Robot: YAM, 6 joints.
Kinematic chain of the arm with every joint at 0, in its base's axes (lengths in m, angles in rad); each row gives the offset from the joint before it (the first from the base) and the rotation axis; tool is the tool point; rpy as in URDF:
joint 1: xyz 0 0 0.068 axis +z
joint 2: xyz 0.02 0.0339 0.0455 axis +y
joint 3: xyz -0.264 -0.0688 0 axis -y
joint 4: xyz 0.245 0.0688 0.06 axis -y
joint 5: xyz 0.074 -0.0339 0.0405 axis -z
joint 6: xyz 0.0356 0 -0.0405 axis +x
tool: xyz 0 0 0 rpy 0 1.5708 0
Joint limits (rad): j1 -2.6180..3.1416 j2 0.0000..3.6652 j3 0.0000..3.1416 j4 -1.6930..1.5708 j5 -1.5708..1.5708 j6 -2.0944..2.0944
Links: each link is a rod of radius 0.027 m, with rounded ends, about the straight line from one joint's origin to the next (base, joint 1, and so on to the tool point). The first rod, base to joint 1, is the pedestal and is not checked.
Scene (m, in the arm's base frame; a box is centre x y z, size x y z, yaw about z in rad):
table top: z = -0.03
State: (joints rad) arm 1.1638 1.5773 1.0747 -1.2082 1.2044 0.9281
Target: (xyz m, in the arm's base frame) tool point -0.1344 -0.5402 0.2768
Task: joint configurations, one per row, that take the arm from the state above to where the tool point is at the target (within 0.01 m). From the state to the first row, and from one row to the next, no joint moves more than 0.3 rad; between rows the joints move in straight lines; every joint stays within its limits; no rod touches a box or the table.
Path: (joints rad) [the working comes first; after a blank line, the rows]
Joints at the target: -1.7624 2.4272 2.3054 -0.3082 0.9541 0.9281
Straight joint move there: clear.

1: 0.8712 1.6623 1.1978 -1.1182 1.1794 0.9281
2: 0.5786 1.7473 1.3208 -1.0282 1.1543 0.9281
3: 0.2859 1.8323 1.4439 -0.9382 1.1293 0.9281
4: -0.0067 1.9173 1.5670 -0.8482 1.1043 0.9281
5: -0.2993 2.0023 1.6900 -0.7582 1.0792 0.9281
6: -0.5919 2.0873 1.8131 -0.6682 1.0542 0.9281
7: -0.8846 2.1723 1.9362 -0.5782 1.0292 0.9281
8: -1.1772 2.2572 2.0593 -0.4882 1.0042 0.9281
9: -1.4698 2.3422 2.1823 -0.3982 0.9791 0.9281
10: -1.7624 2.4272 2.3054 -0.3082 0.9541 0.9281

